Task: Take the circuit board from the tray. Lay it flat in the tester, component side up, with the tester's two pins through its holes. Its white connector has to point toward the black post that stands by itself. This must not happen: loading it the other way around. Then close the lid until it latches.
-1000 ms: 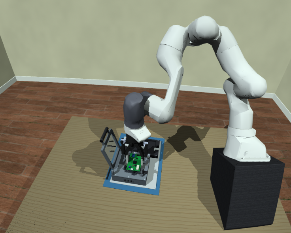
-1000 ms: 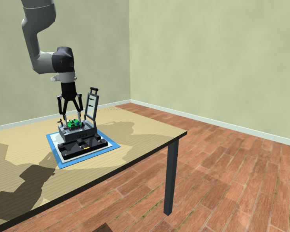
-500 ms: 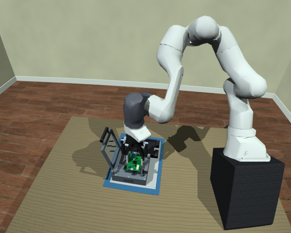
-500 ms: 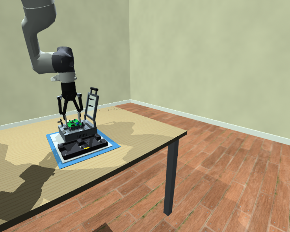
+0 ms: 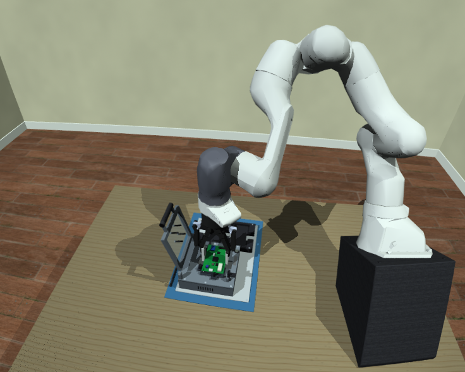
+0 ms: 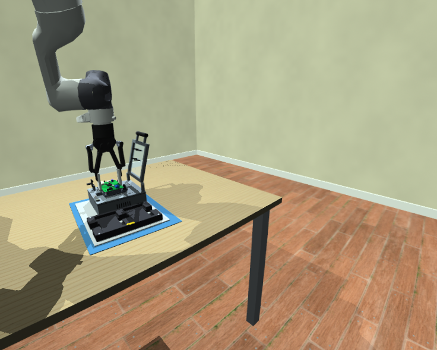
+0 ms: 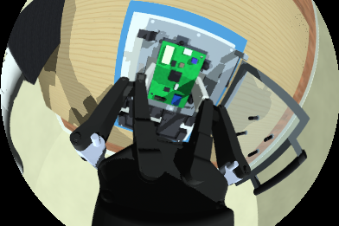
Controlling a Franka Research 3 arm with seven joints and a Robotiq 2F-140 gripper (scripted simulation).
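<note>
Now: the green circuit board 20 mm below my hand. Round my hand: lid (120 mm ahead, 10 mm to the left, 80 mm above).
</note>
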